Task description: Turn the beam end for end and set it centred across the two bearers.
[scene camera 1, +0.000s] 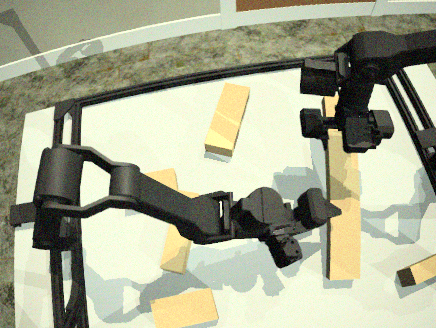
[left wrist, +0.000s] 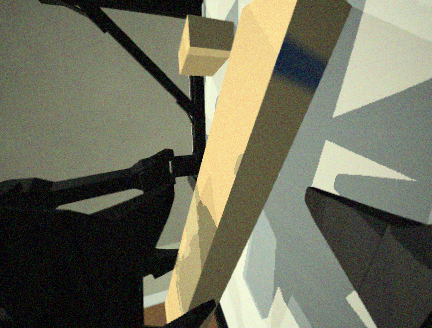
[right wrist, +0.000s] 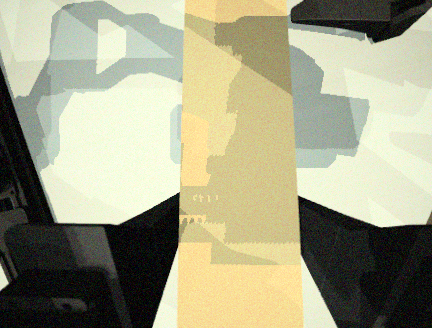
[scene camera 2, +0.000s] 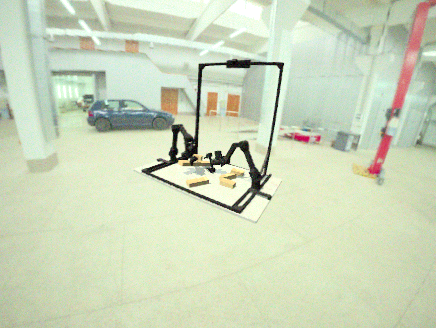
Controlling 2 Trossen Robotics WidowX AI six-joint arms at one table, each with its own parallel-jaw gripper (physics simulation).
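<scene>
The long wooden beam runs up and down the right part of scene camera 1; a blue band shows on its side in the left wrist view. My right gripper is shut on the beam near its upper end. My left gripper is open beside the beam's lower half, one finger overlapping the beam in scene camera 1. Whether the beam touches the table is unclear. Several similar wooden blocks lie about; I cannot tell which are the two bearers.
A block lies at the upper middle. Two blocks lie partly under my left arm, one of them slanting down. Another block lies at the lower left, and a dark-ended block at the lower right. A black frame edges the table.
</scene>
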